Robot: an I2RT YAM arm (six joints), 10 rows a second.
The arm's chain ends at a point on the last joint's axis. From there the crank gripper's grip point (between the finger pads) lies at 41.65 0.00 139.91 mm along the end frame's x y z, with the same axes.
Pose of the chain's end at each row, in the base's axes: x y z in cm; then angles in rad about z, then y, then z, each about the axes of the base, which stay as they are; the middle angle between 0 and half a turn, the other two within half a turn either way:
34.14, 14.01, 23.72, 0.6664, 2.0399, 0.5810
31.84, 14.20, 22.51, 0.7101, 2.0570, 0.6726
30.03, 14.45, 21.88, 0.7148, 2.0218, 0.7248
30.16, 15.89, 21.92, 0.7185, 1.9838, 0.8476
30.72, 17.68, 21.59, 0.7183, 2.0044, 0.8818
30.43, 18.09, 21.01, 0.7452, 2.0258, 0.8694
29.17, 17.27, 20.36, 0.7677, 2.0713, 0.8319
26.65, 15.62, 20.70, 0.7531, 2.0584, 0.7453
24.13, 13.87, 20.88, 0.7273, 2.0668, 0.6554
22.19, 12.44, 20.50, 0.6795, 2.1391, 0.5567
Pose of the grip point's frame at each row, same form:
41.92, 22.20, 14.47, 0.6664, 2.0399, 0.5810
38.67, 23.11, 13.18, 0.7101, 2.0570, 0.6726
36.62, 23.93, 12.95, 0.7148, 2.0218, 0.7248
35.75, 26.37, 13.43, 0.7185, 1.9838, 0.8476
35.84, 28.21, 12.87, 0.7183, 2.0044, 0.8818
35.51, 28.49, 12.11, 0.7452, 2.0258, 0.8694
34.33, 27.23, 11.02, 0.7677, 2.0713, 0.8319
32.76, 25.13, 11.46, 0.7531, 2.0584, 0.7453
31.02, 22.66, 11.49, 0.7273, 2.0668, 0.6554
29.34, 19.97, 10.24, 0.6795, 2.1391, 0.5567

